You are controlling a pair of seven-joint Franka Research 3 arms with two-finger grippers.
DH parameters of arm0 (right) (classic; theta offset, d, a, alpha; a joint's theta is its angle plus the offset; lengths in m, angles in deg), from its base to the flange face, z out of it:
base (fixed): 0 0 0 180
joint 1: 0 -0.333 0 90
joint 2: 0 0 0 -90
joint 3: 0 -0.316 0.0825 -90
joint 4: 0 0 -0.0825 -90
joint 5: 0 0.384 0 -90
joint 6: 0 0 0.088 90
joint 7: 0 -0.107 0 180
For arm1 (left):
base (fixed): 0 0 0 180
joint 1: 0 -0.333 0 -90
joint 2: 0 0 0 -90
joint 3: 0 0.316 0.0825 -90
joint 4: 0 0 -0.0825 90
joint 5: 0 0.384 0 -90
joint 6: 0 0 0.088 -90
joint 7: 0 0.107 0 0
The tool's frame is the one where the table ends.
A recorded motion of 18 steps. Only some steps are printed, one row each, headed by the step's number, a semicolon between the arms.
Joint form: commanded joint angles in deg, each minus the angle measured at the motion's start. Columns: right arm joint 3, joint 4, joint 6, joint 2, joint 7, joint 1, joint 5; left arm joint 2, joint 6, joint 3, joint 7, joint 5, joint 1, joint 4.
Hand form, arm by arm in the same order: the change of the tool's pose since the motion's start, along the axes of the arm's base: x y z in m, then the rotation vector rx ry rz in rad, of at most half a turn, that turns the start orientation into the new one. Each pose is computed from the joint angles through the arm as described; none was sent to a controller.
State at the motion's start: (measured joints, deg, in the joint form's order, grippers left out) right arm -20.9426 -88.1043 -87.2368 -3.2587 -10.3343 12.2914 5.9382; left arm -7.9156 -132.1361 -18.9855 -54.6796 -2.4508 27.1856 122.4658
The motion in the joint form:
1: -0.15 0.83 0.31 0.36 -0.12 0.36 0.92; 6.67 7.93 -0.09 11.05 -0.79 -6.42 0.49
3: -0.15 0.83 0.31 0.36 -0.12 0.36 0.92; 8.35 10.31 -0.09 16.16 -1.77 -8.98 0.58
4: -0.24 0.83 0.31 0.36 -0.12 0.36 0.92; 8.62 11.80 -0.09 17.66 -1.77 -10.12 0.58
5: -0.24 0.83 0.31 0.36 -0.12 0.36 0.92; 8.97 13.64 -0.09 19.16 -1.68 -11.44 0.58
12: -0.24 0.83 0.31 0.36 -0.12 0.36 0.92; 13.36 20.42 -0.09 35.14 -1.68 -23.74 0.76
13: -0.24 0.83 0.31 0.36 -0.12 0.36 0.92; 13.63 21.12 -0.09 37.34 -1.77 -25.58 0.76
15: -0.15 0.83 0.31 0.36 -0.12 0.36 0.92; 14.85 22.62 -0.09 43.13 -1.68 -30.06 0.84
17: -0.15 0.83 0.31 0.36 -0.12 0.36 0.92; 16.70 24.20 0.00 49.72 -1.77 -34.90 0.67
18: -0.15 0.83 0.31 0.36 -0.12 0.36 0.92; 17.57 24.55 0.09 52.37 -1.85 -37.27 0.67
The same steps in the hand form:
1: 0.0014 -0.0005 0.0033 0.0184 -0.0002 -0.0035; 0.0240 0.0565 0.0446 0.0357 -0.0004 -0.0830
3: 0.0014 -0.0005 0.0033 0.0184 -0.0002 -0.0035; 0.0328 0.0781 0.0552 0.0363 0.0111 -0.1205
4: 0.0012 0.0003 0.0033 0.0183 -0.0002 -0.0020; 0.0365 0.0881 0.0553 0.0472 0.0277 -0.1285
5: 0.0012 0.0003 0.0033 0.0183 -0.0002 -0.0020; 0.0402 0.1000 0.0557 0.0610 0.0482 -0.1344
12: 0.0012 0.0003 0.0033 0.0183 -0.0002 -0.0020; 0.0752 0.2038 0.0824 0.0747 0.0796 -0.2032
13: 0.0012 0.0003 0.0033 0.0183 -0.0002 -0.0020; 0.0796 0.2192 0.0837 0.0721 0.0868 -0.2092
15: 0.0014 -0.0005 0.0033 0.0184 -0.0002 -0.0035; 0.0872 0.2573 0.0912 0.0694 0.0910 -0.2330
17: 0.0014 -0.0005 0.0033 0.0184 -0.0002 -0.0035; 0.0918 0.2986 0.1056 0.0636 0.0820 -0.2612
18: 0.0014 -0.0005 0.0033 0.0184 -0.0002 -0.0035; 0.0934 0.3190 0.1122 0.0612 0.0727 -0.2636

